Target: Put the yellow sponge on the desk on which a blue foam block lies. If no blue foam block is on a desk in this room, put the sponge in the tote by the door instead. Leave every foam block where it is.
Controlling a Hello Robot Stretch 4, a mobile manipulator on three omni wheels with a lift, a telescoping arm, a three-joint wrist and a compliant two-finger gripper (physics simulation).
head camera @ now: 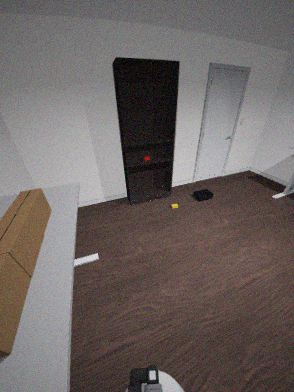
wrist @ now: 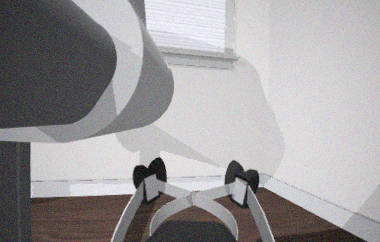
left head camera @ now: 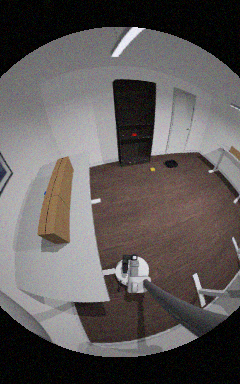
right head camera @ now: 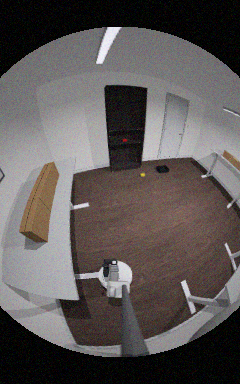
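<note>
The yellow sponge lies on the floor in front of the dark shelf unit. The black tote stands on the floor by the door, to the right of the sponge. The left desk bears a long brown box. A small blue thing shows behind that box in the left head camera view; most of it is hidden. A red block sits on a shelf. My gripper is open and empty, far from the sponge.
The long brown box lies lengthwise on the left desk. The dark shelf unit stands against the far wall, left of the door. Another desk with white legs and a brown box stands at the right.
</note>
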